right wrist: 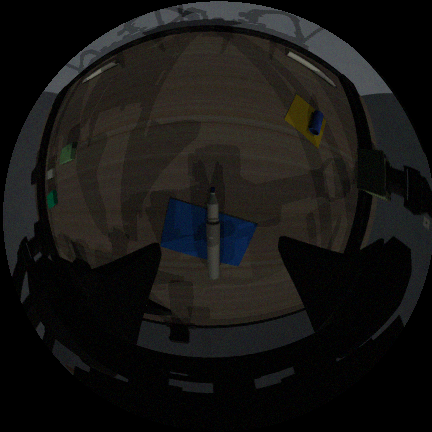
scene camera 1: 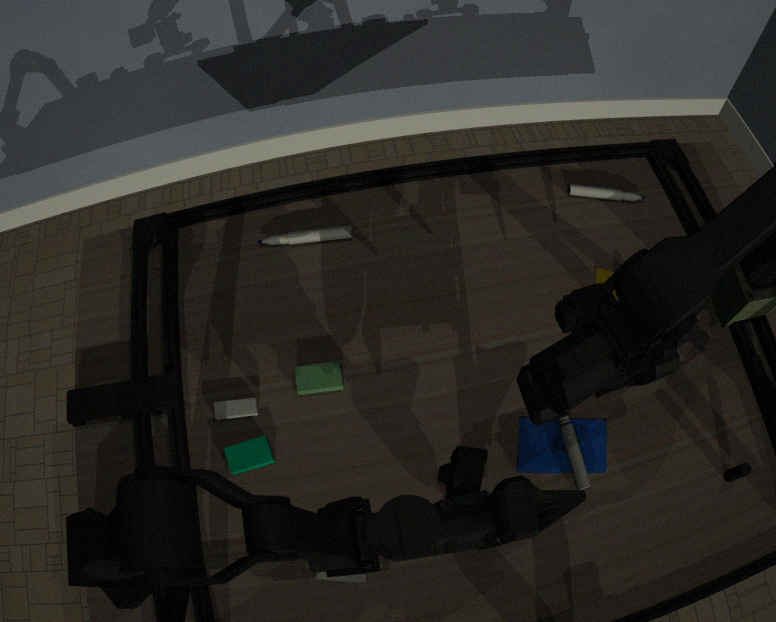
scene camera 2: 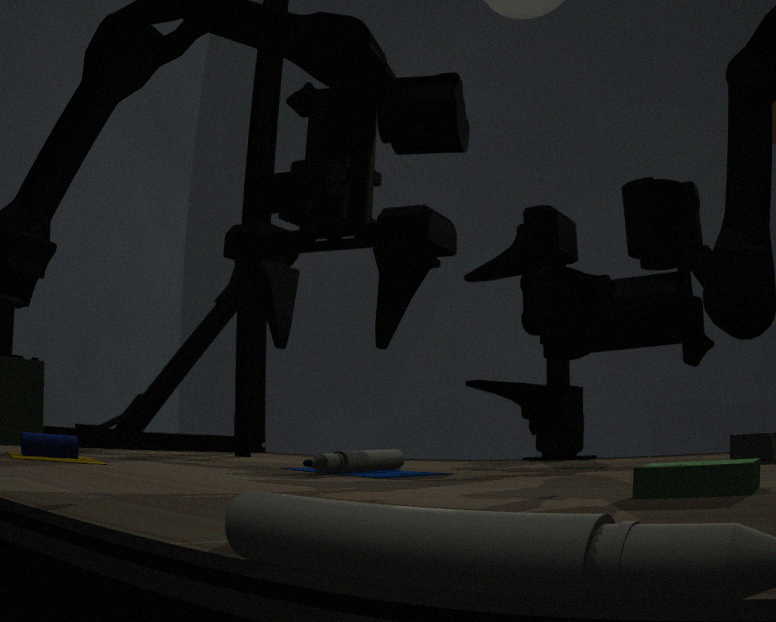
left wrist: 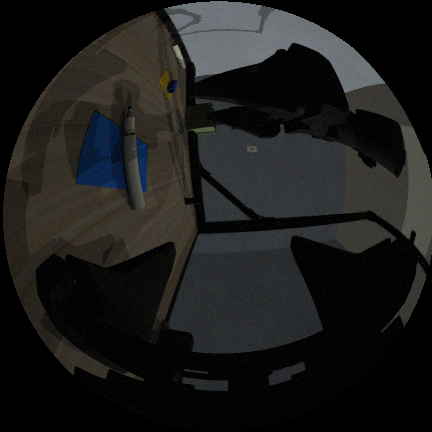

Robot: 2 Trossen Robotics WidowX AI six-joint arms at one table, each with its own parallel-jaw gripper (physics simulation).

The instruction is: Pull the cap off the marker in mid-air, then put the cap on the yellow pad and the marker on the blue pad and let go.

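Places are measured from the left arm's base along level axes (x ahead, y left, z up), in millimetres.
Pixels of known places: left gripper, fingertip midpoint: (right wrist: 167, 339) (scene camera 1: 571, 501) (scene camera 2: 467, 330) (left wrist: 234, 245); right gripper, fingertip midpoint: (right wrist: 219, 246) (scene camera 2: 328, 348) (left wrist: 199, 107); left arm's base, origin of the base link: (right wrist: 38, 242); right arm's base, origin of the base link: (right wrist: 388, 178) (scene camera 1: 758, 270).
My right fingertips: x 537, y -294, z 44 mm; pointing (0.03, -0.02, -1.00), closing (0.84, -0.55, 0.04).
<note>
Ahead of a thing's pixels: the offset from my right fingertips to its top centre.
The uncapped marker {22 mm back, 28 mm right, 79 mm down} (scene camera 1: 574, 453) (scene camera 2: 369, 460) (left wrist: 130, 160) (right wrist: 213, 260) lies across the blue pad {30 mm back, 25 mm right, 97 mm down} (scene camera 1: 534, 447) (scene camera 2: 414, 474) (left wrist: 97, 155) (right wrist: 182, 230), both ends past its edges. The blue cap {226 mm ahead, 28 mm left, 79 mm down} (scene camera 2: 49, 445) (left wrist: 172, 86) (right wrist: 316, 123) lies on its side on the yellow pad {217 mm ahead, 39 mm left, 97 mm down} (scene camera 1: 604, 275) (scene camera 2: 90, 460) (left wrist: 164, 80) (right wrist: 299, 112); the right arm hides it in scene camera 1. My right gripper (scene camera 2: 330, 347) (right wrist: 219, 246) is open and empty, pointing down above the marker. My left gripper (scene camera 2: 466, 330) (left wrist: 234, 245) is open and empty, held level above the table beside the blue pad.
Two other pale markers {24 mm back, 454 mm left, 79 mm down} (scene camera 1: 307, 237) {373 mm ahead, 145 mm left, 79 mm down} (scene camera 1: 605, 193) lie near the table's far edge. A light green block {167 mm back, 283 mm left, 82 mm down} (scene camera 1: 319, 382) (scene camera 2: 696, 479), a white block {275 mm back, 337 mm left, 86 mm down} (scene camera 1: 236, 408) and a teal block {308 mm back, 278 mm left, 82 mm down} (scene camera 1: 249, 454) lie toward the left in scene camera 1. A dark frame (scene camera 1: 414, 172) borders the table.
</note>
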